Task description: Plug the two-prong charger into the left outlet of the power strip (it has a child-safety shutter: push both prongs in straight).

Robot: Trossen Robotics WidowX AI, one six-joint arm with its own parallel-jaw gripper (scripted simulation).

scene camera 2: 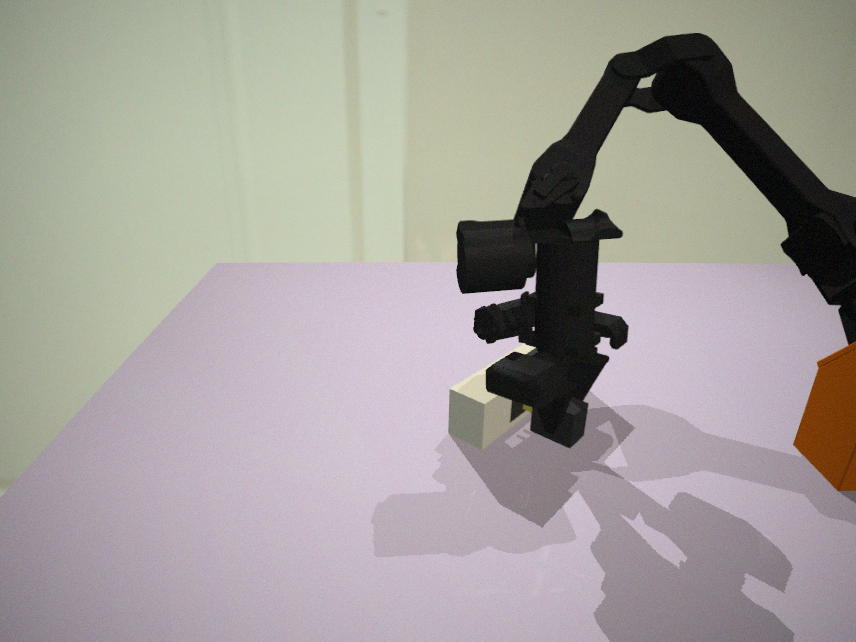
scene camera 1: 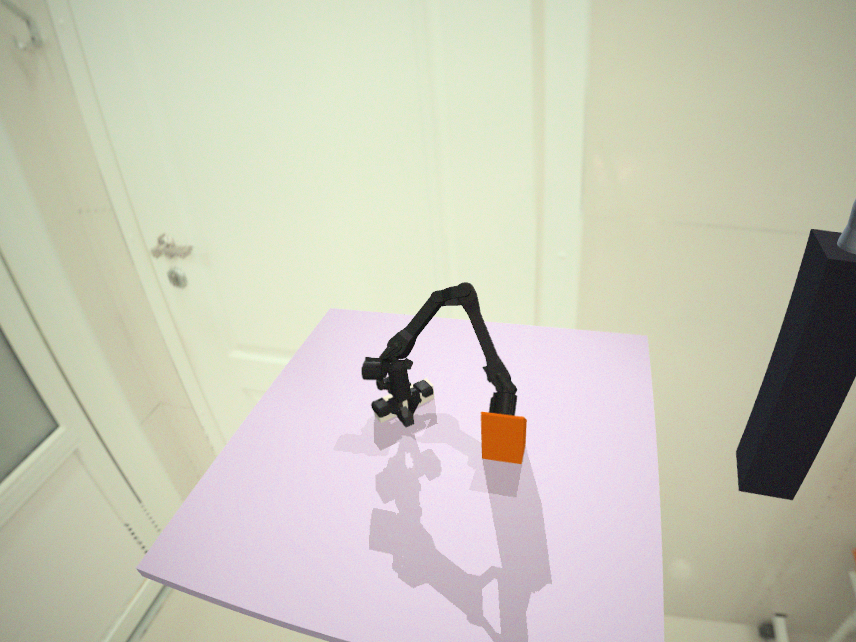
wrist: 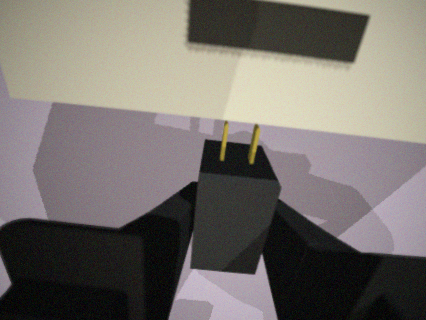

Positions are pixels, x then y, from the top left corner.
Scene:
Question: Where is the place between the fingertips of my gripper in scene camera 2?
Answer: At 558, 426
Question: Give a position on a two-prong charger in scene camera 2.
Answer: At 571, 429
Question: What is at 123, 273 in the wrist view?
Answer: My gripper.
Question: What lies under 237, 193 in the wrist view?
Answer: A two-prong charger.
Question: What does my gripper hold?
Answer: A two-prong charger.

